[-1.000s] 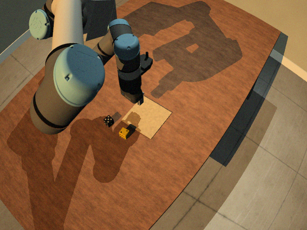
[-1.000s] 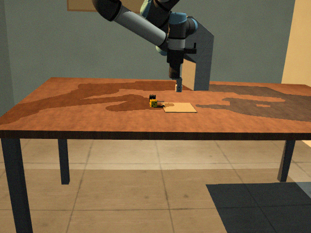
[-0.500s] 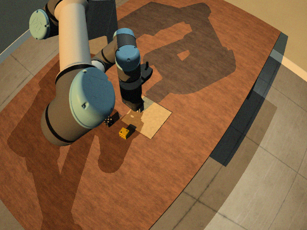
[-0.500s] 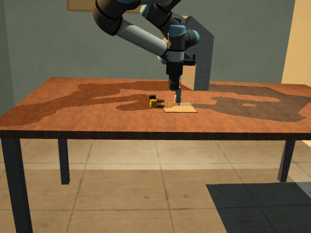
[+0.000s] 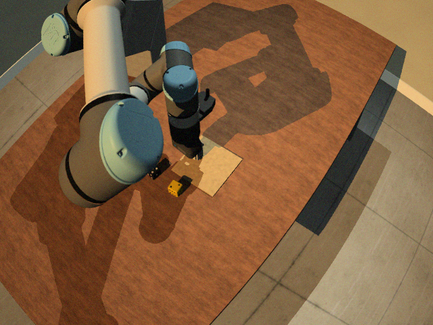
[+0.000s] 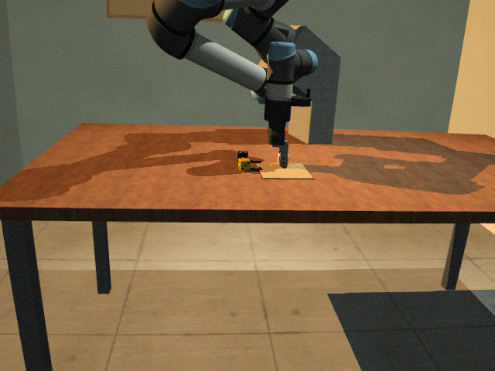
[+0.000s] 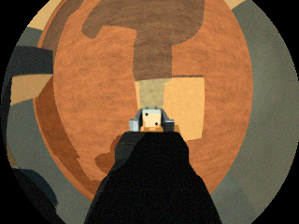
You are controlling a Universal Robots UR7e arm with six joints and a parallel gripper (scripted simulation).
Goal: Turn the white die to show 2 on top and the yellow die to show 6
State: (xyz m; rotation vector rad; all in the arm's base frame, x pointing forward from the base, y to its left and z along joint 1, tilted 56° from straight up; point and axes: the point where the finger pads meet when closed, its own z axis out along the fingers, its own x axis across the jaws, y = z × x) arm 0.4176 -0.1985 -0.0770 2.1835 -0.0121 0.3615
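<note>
Right now the white die is right at my hand. From my hand the other things lie so: yellow die 20 mm ahead, 120 mm to the right, 10 mm below; tan mat 40 mm ahead, 10 mm to the right, 30 mm below; black die 60 mm behind, 110 mm to the right, 10 mm below.
</note>
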